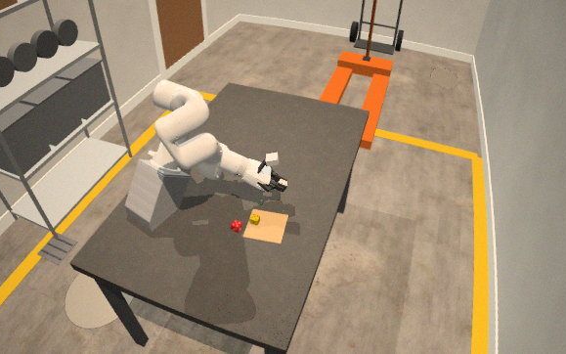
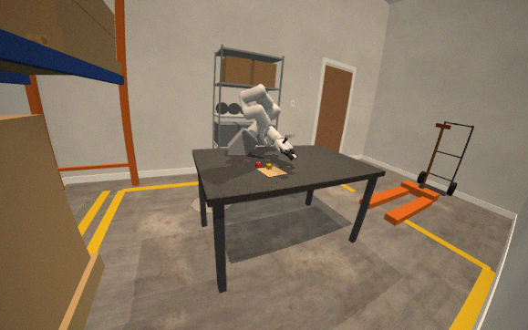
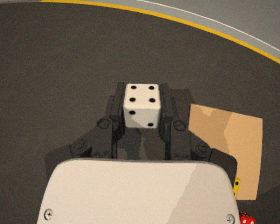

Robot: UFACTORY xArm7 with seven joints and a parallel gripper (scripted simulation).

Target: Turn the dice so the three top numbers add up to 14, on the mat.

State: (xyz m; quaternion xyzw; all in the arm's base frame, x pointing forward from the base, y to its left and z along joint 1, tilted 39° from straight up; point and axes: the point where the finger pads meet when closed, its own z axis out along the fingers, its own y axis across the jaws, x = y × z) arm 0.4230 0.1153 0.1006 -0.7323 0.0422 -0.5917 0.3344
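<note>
Right now my hand is 140 mm to the left of the yellow die, 80 mm above it and 40 mm past it. Also, from my hand: mat 140 mm to the right, 90 mm below; red die 200 mm to the right, 90 mm behind, 80 mm below; white die right at my hand.
</note>
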